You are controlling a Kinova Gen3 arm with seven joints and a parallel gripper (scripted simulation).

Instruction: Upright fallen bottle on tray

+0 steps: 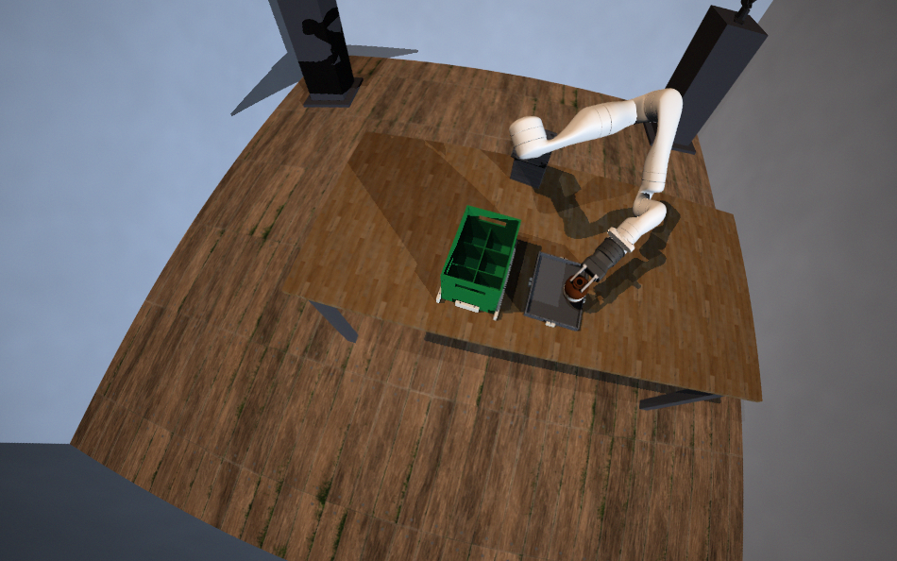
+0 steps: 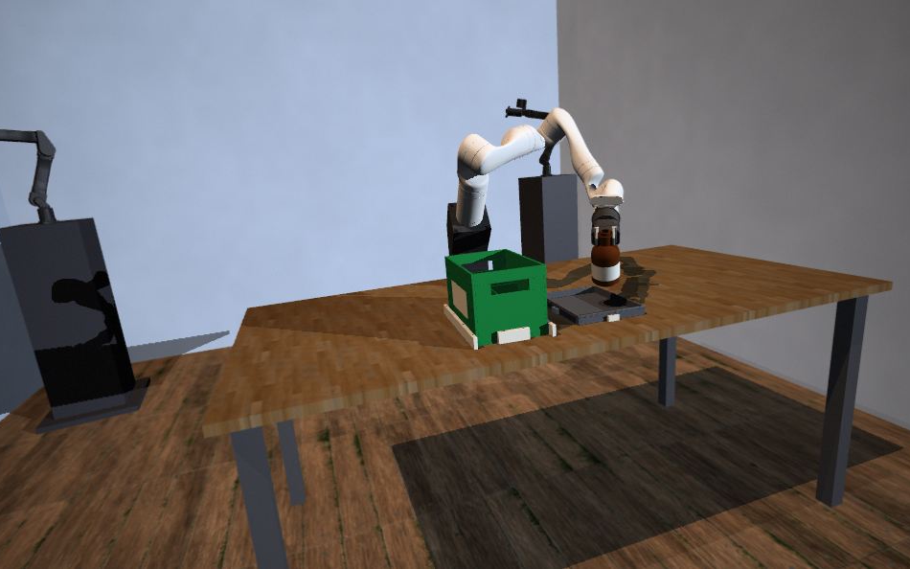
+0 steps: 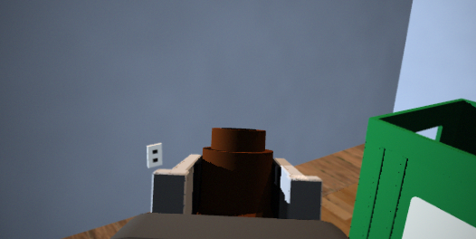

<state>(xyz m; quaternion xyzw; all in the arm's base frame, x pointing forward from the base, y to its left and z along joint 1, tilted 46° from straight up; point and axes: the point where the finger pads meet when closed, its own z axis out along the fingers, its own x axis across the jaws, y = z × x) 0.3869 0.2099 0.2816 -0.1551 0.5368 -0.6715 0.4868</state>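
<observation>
The brown bottle is 5 cm below my hand, 1 cm to the left of it and 1 cm behind it. From my hand the other things lie so: green crate (29 cm to the right, 12 cm below, 10 cm behind); tray (19 cm below, 6 cm behind, 1 cm to the right).
</observation>
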